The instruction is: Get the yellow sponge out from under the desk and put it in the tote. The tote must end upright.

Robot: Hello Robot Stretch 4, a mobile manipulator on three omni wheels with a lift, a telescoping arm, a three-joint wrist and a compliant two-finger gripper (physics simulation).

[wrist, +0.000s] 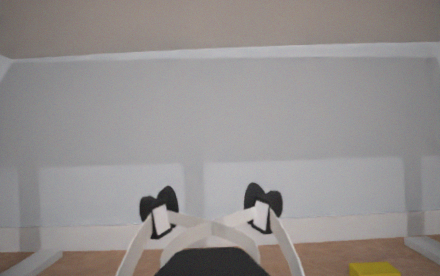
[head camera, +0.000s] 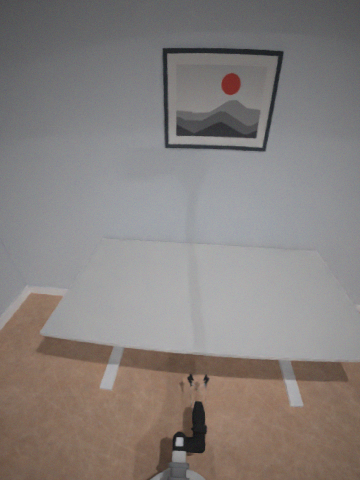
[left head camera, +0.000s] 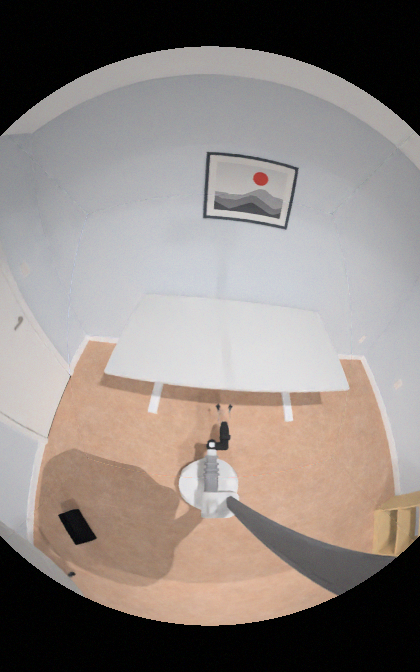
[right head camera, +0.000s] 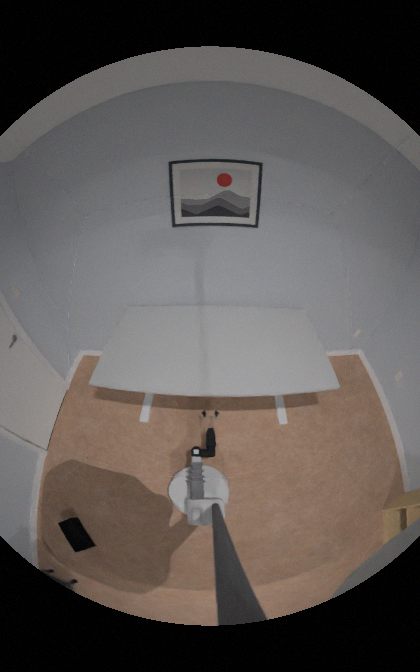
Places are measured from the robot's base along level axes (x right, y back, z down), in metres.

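Where they show: gripper, fingertip midpoint: (wrist: 211,201) (head camera: 198,374) (left head camera: 223,403).
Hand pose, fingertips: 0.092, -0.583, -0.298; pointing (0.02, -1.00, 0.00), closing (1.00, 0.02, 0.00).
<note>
Things, the pixels of their centre, and the offset from my fingertips, as dx, dy, dz. "spot": a spot on its surface instead. Level surfaces: height alone.
- yellow sponge at a spot on its surface: (wrist: 374,269) spot: +0.397, -0.393, +0.281
- desk top at its surface level: dz -0.394
- black tote at the middle of its body: (left head camera: 76,526) -1.140, +1.254, +0.276
The yellow sponge (wrist: 374,269) shows at the bottom right edge of the wrist view, on the floor under the desk, partly cut off. It does not show in the head views, where the desk top (head camera: 200,300) (left head camera: 230,345) (right head camera: 210,350) covers that floor. My gripper (head camera: 198,380) (left head camera: 224,407) (right head camera: 210,414) (wrist: 211,201) is open and empty, at the desk's front edge, with the sponge off to its right. The black tote (left head camera: 77,526) (right head camera: 76,534) stands on the floor, to the left of and behind my base.
The desk's white feet (head camera: 112,367) (head camera: 291,382) stick out at the left and right of my gripper. A wooden shelf unit (left head camera: 382,532) (right head camera: 391,525) stands at the right. A door (left head camera: 30,365) is at the left. A framed picture (head camera: 220,117) hangs on the wall behind the desk.
</note>
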